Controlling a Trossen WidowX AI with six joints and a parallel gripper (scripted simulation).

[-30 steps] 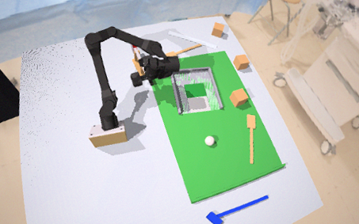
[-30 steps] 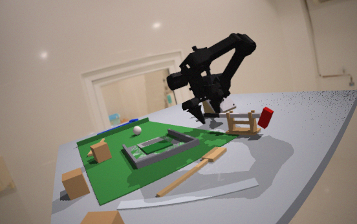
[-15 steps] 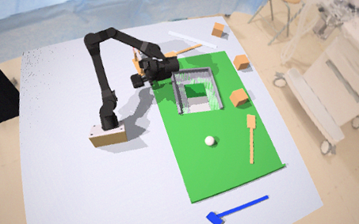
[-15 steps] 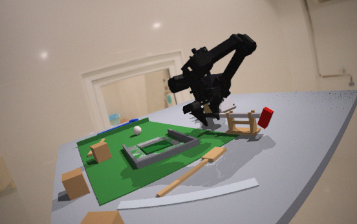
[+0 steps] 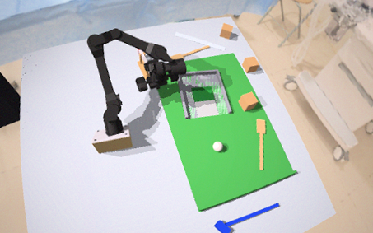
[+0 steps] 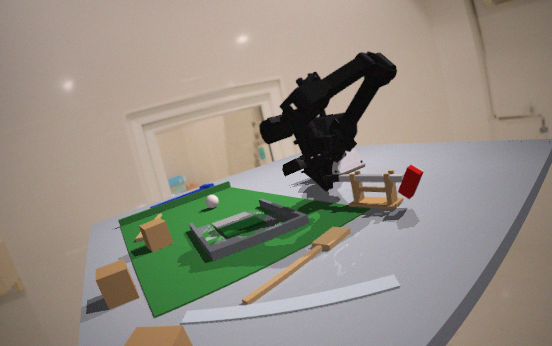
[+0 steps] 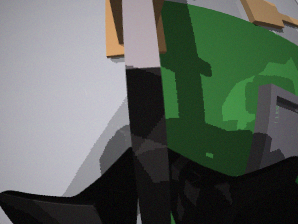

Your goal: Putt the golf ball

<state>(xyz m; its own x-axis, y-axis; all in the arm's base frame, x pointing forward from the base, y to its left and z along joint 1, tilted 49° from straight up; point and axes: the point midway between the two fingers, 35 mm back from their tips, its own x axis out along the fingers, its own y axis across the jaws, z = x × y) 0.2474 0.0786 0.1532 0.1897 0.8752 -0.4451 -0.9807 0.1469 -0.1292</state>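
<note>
My gripper tip is 12 cm to the right of the red putter and 3 cm below it. Round my gripper tip: green mat (22 cm ahead, 26 cm to the right, 3 cm below); then wooden stand (13 cm to the left); then white golf ball (14 cm ahead, 38 cm to the right, 1 cm below).
</note>
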